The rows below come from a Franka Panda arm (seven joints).
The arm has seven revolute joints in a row. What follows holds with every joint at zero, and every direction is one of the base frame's.
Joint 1 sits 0.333 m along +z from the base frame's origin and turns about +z.
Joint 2 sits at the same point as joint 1 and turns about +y.
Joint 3 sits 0.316 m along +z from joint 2 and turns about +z.
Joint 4 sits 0.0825 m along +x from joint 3 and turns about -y.
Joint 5 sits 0.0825 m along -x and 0.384 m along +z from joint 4 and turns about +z.
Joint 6 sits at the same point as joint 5 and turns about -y.
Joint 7 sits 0.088 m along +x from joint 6 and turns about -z.
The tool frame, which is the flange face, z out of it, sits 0.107 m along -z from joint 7; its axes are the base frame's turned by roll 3.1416, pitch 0 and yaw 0 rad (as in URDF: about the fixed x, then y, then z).
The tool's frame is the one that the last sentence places.
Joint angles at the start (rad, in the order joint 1, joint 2, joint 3, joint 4, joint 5, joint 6, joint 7):
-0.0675 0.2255 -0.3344 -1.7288 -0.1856 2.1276 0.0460
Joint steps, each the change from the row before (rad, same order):
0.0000 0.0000 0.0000 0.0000 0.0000 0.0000 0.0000
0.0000 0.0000 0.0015 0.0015 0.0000 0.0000 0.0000
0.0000 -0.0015 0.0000 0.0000 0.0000 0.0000 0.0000
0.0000 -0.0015 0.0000 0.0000 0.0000 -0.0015 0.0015
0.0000 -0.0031 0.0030 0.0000 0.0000 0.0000 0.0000
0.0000 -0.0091 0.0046 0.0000 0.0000 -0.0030 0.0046
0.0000 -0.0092 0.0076 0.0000 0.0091 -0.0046 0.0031
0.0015 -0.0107 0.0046 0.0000 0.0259 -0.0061 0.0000
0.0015 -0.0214 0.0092 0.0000 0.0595 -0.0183 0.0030
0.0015 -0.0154 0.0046 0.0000 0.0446 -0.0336 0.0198
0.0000 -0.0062 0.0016 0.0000 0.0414 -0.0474 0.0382
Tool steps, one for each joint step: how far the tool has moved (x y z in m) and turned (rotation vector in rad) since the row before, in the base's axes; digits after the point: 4 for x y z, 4 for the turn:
0.0000 0.0000 0.0000 0.0000 0.0000 0.0000
0.0006 0.0008 0.0007 -0.0002 -0.0014 0.0016
-0.0002 0.0000 0.0009 -0.0001 -0.0015 0.0000
-0.0004 0.0000 0.0008 0.0005 -0.0005 -0.0018
0.0003 0.0017 0.0018 0.0004 -0.0031 0.0029
-0.0005 0.0026 0.0050 0.0017 -0.0077 -0.0006
0.0001 0.0047 0.0047 0.0105 -0.0093 0.0003
-0.0005 0.0047 0.0054 0.0245 -0.0145 -0.0040
-0.0019 0.0090 0.0102 0.0587 -0.0263 -0.0146
-0.0035 0.0063 0.0053 0.0533 -0.0029 -0.0307
-0.0041 0.0043 -0.0014 0.0579 0.0193 -0.0515

